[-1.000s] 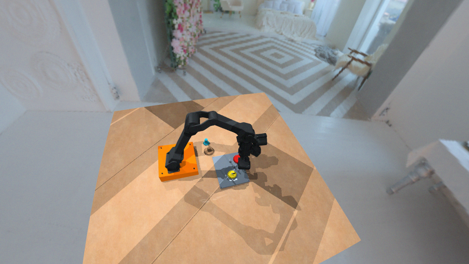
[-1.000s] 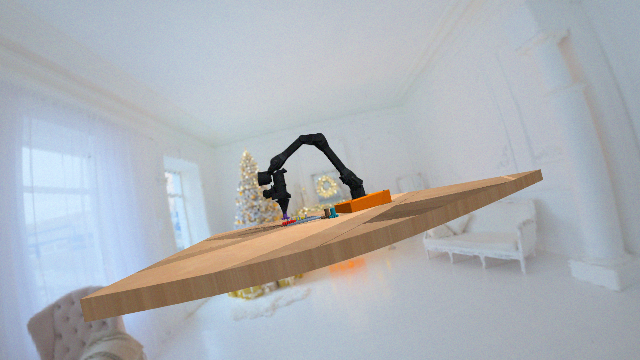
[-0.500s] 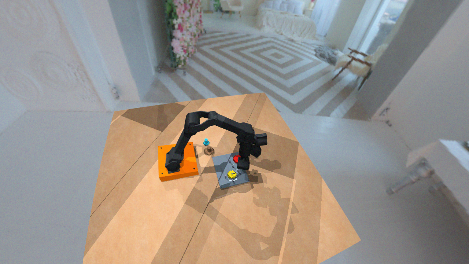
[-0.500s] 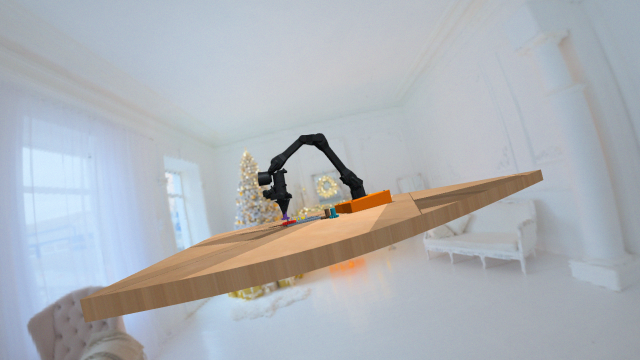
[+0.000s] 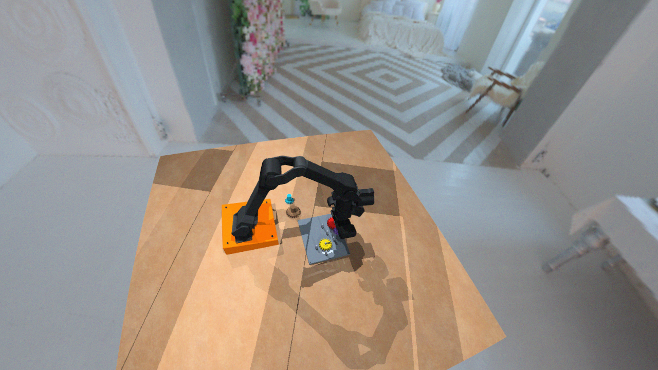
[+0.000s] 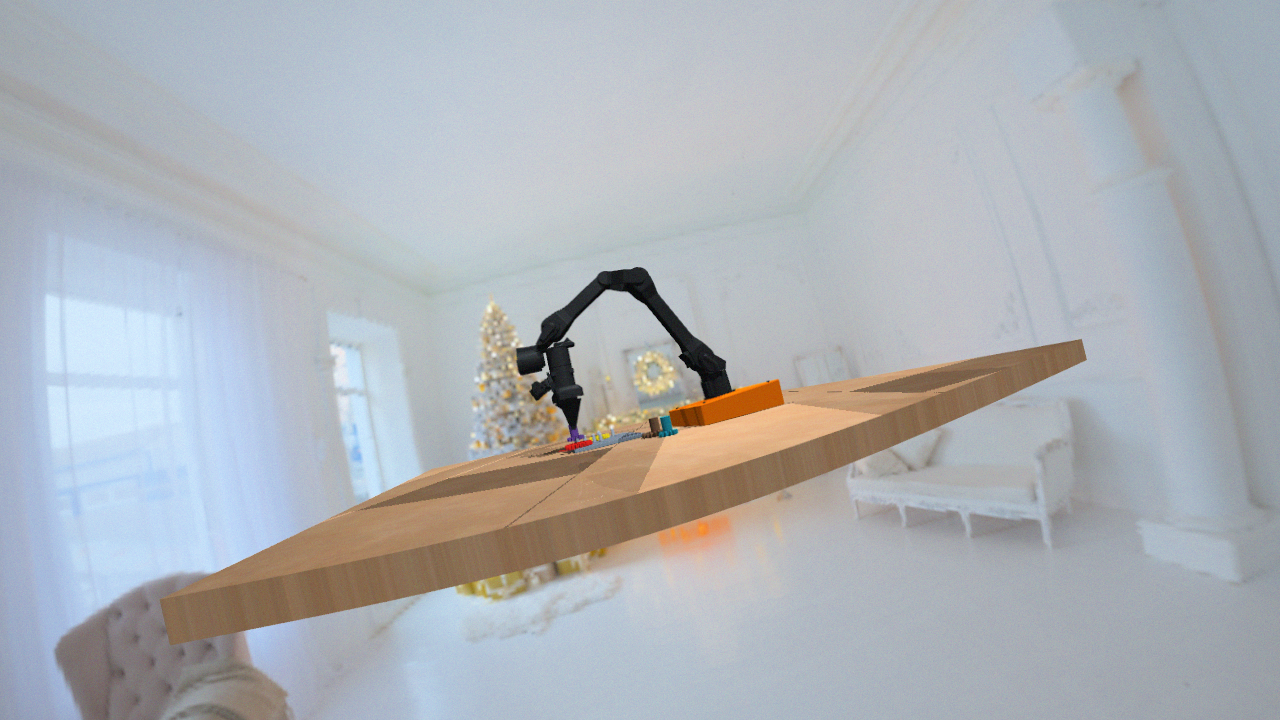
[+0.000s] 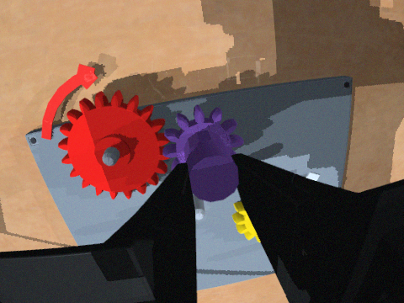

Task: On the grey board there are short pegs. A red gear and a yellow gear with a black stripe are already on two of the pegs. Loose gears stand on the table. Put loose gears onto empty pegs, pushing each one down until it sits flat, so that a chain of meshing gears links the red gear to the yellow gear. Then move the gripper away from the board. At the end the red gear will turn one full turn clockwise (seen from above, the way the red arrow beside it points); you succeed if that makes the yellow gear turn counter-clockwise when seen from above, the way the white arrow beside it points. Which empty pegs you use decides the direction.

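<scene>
Right now my gripper tip is 5 cm to the right of the red gear, 4 cm above it and 1 cm short of it. From my gripper tip the other things lie so: red arrow: 7 cm to the left, 4 cm below, 4 cm ahead; then yellow gear: 7 cm behind, 4 cm to the right, 3 cm below; then purple gear: 1 cm below.
</scene>
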